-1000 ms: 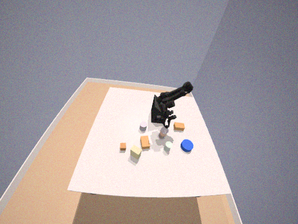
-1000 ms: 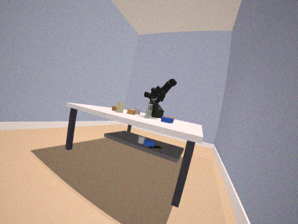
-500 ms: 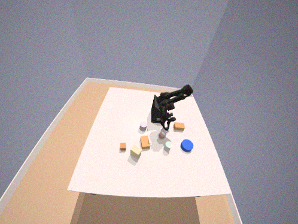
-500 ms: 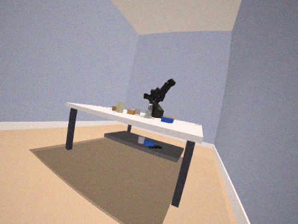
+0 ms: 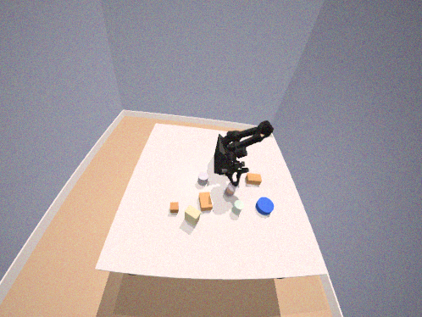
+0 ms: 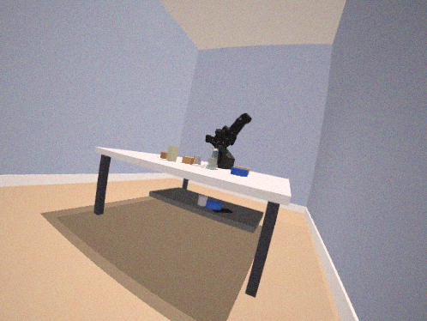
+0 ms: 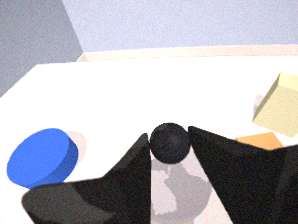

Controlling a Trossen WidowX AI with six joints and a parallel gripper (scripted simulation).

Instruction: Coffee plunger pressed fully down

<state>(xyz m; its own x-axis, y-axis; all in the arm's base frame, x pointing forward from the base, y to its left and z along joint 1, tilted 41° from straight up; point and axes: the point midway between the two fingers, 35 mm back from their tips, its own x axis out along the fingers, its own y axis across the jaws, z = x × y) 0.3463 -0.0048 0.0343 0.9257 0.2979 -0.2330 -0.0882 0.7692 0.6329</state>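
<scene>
The coffee press lies 4 cm behind my gripper tip, 1 cm to the left of it and 9 cm below it. The rest, counted from my gripper tip: pale green cylinder 8 cm ahead, 4 cm to the left, 15 cm below; cream block 13 cm ahead, 26 cm to the right, 13 cm below.
</scene>
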